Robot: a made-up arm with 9 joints.
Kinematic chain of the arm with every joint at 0, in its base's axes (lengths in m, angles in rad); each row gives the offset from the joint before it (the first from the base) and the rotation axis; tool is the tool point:
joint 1: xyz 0 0 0.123 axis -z
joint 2: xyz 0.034 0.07 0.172 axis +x
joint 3: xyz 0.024 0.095 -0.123 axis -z
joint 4: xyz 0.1 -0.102 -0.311 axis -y
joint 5: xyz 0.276 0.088 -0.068 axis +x
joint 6: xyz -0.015 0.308 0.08 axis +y
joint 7: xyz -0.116 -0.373 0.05 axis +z
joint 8: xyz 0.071 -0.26 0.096 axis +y
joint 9: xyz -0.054 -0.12 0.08 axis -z
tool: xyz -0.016 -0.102 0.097
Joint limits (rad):
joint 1: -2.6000..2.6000
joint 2: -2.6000..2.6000
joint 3: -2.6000..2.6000
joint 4: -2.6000..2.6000
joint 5: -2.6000..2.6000
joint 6: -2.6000..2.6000
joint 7: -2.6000..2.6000
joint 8: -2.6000..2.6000
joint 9: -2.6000..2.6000
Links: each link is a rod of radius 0.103 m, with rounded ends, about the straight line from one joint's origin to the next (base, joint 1, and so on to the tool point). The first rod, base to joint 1, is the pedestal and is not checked.
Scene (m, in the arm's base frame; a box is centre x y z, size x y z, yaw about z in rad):
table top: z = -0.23
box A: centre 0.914 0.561 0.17 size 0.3 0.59 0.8 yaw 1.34
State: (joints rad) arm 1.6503 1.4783 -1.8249 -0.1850 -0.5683 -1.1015 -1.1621 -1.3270 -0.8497
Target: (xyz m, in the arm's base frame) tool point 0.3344 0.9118 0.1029
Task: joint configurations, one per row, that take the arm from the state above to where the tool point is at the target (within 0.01 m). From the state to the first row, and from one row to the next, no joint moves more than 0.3 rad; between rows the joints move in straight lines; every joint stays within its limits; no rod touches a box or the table.
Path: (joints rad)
1: 1.4680 1.7701 -1.8535 -0.3100 -0.6584 -1.2110 -1.0039 -1.3996 -1.0173
2: 1.2857 2.0618 -1.8821 -0.4349 -0.7485 -1.3206 -0.8456 -1.4722 -1.1848
3: 1.1034 2.3536 -1.9107 -0.5599 -0.8385 -1.4301 -0.6874 -1.5448 -1.3524
4: 0.8544 2.3172 -2.0057 -0.2846 -0.8059 -1.6598 -0.7556 -1.8086 -1.4670
5: 0.6054 2.2808 -2.1006 -0.0094 -0.7732 -1.8896 -0.8238 -2.0724 -1.5816
6: 0.3564 2.2444 -2.1955 0.2659 -0.7405 -2.1193 -0.8920 -2.3362 -1.6963
7: 0.1074 2.2081 -2.2905 0.5412 -0.7078 -2.3491 -0.9603 -2.6000 -1.8109
8: 0.1714 1.9726 -2.1748 0.3883 -0.5418 -2.0898 -1.1479 -2.3045 -1.5532
9: 0.2355 1.7371 -2.0592 0.2354 -0.3758 -1.8306 -1.3355 -2.0089 -1.2955
10: 0.2995 1.5016 -1.9435 0.0825 -0.2098 -1.5713 -1.5232 -1.7134 -1.0379
11: 0.3635 1.2661 -1.8279 -0.0703 -0.0438 -1.3121 -1.7108 -1.4179 -0.7802

